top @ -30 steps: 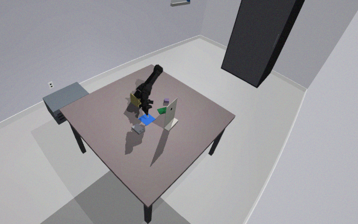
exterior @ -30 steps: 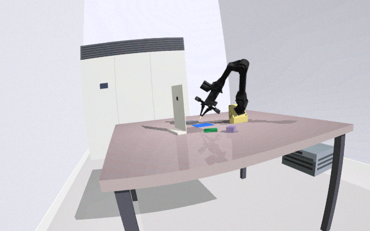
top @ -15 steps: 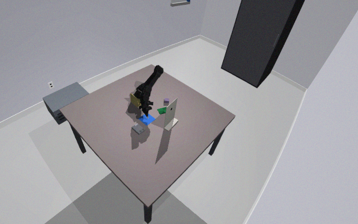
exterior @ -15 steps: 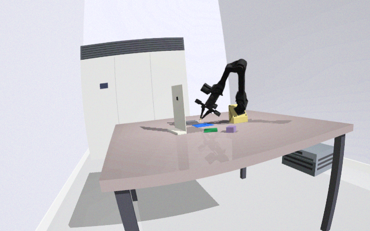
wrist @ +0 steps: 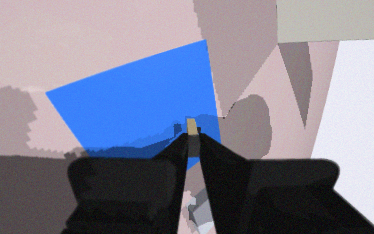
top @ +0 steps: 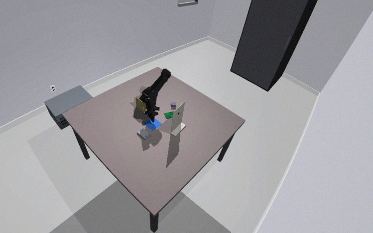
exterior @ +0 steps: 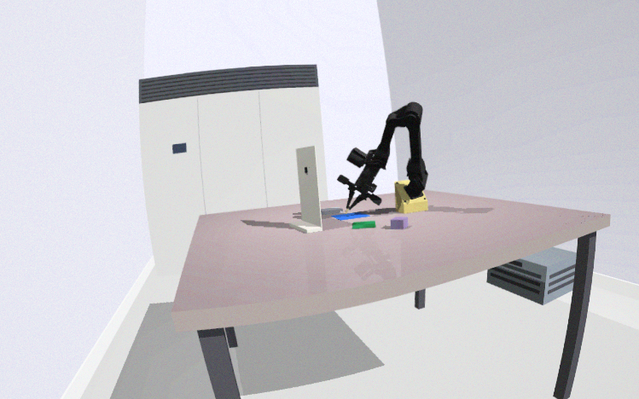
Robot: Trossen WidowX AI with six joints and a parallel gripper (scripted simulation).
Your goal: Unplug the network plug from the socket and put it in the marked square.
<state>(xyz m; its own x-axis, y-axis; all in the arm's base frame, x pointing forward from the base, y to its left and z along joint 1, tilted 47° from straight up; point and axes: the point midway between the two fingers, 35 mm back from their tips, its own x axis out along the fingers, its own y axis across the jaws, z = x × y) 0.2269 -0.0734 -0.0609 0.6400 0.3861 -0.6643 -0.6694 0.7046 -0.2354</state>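
Now: the blue marked square 1 cm behind my gripper tip and 3 cm below it. The rest, counted from my gripper tip: grey block: 2 cm ahead, 15 cm to the right, 2 cm below; network plug: right at my gripper tip; green block: 4 cm ahead, 20 cm to the left, 3 cm below.
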